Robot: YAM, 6 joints.
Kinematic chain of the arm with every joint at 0, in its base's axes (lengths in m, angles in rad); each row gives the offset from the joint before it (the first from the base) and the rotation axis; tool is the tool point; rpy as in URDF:
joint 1: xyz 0 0 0.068 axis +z
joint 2: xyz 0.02 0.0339 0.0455 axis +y
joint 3: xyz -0.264 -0.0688 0 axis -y
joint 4: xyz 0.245 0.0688 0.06 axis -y
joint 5: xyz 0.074 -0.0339 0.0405 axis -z
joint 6: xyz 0.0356 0 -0.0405 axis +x
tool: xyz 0 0 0 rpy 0 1.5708 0
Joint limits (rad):
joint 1: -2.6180..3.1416
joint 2: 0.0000..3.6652
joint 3: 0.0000..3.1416
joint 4: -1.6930..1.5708
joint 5: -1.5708..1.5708
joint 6: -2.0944..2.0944
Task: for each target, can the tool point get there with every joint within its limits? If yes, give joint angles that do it. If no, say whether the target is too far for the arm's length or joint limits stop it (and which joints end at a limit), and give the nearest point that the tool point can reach.
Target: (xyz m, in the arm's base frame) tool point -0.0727 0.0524 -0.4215
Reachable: no: joint limits stop it (at a limit: joint 2) | nearest point -0.0940 0.0677 -0.3551 | short by 0.071 m
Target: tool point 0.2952 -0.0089 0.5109
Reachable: yes | joints -0.1466 1.5983 2.0796 -0.8892 -1.3010 0.6403
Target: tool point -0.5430 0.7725 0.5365
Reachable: no: too far | nearest point -0.3388 0.4819 0.3739 | short by 0.391 m
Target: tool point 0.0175 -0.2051 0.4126
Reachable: yes | joints -1.4125 1.0564 1.3120 -0.7535 0.4364 0.5645
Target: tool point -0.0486 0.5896 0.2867
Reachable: yes | joints 1.7044 2.8165 2.6884 0.8426 1.0212 1.1359
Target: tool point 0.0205 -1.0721 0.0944
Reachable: no: too far | nearest point 0.0123 -0.6456 0.1021 | short by 0.427 m
